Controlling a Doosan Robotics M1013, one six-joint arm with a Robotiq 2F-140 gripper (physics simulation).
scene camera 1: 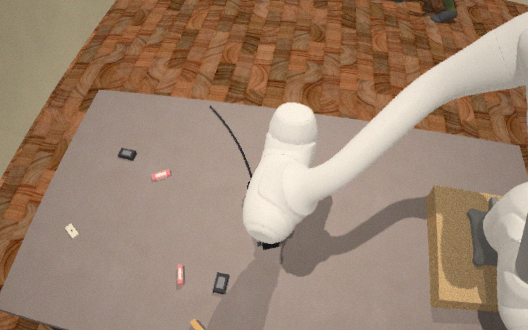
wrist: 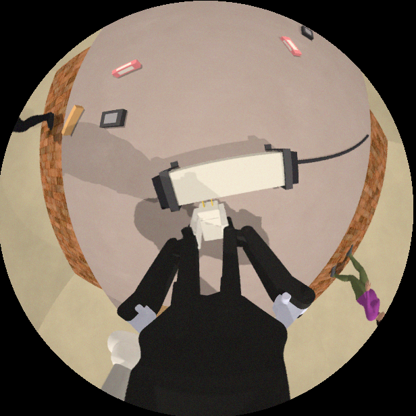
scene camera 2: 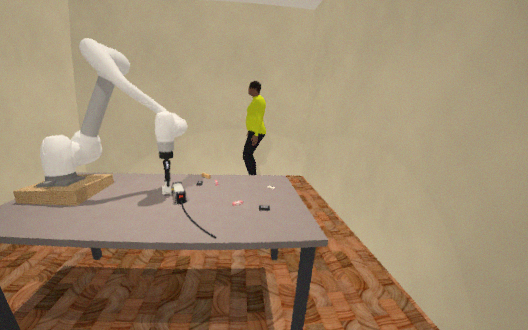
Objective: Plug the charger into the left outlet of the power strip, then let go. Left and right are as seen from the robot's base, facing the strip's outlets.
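Where they show: gripper, fingertip midpoint: (scene camera 2: pixel 168 190); arm's base, origin of the base link: (scene camera 1: pixel 496 239) (scene camera 2: pixel 62 182).
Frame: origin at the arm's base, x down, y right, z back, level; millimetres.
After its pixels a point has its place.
Note:
The white charger (wrist: pixel 209 222) (scene camera 2: pixel 166 190) is between the fingertips of my gripper (wrist: pixel 209 213) (scene camera 2: pixel 167 186) {x 38, y 19, z -638 mm}, which is shut on it. Two gold prongs point at the long near side of the power strip and show between charger and strip in the wrist view, toward the strip's left part. The power strip (wrist: pixel 230 175) (scene camera 2: pixel 179 192) {x 9, y 117, z -728 mm} has a cream body and black end caps. Its outlets face the charger and are hidden, so I cannot tell how the prongs line up with them. In scene camera 1 the arm covers the charger and most of the strip.
A black cable (scene camera 1: pixel 232 135) {x 63, y 335, z -842 mm} (scene camera 2: pixel 197 226) {x 62, y 379, z -866 mm} (wrist: pixel 335 156) runs from the strip's right end. Beyond the strip lie two red-and-white pieces (scene camera 1: pixel 161 175) {x 56, y 137, z -1037 mm} (scene camera 1: pixel 180 275) {x 48, y -184, z -900 mm}, two black boxes (scene camera 1: pixel 127 154) {x 54, y 201, z -1174 mm} (scene camera 1: pixel 221 283) {x 55, y -187, z -787 mm}, a cream piece (scene camera 1: pixel 72 230) {x 60, y -99, z -1266 mm} and an orange block (wrist: pixel 73 120). People stand beyond the table.

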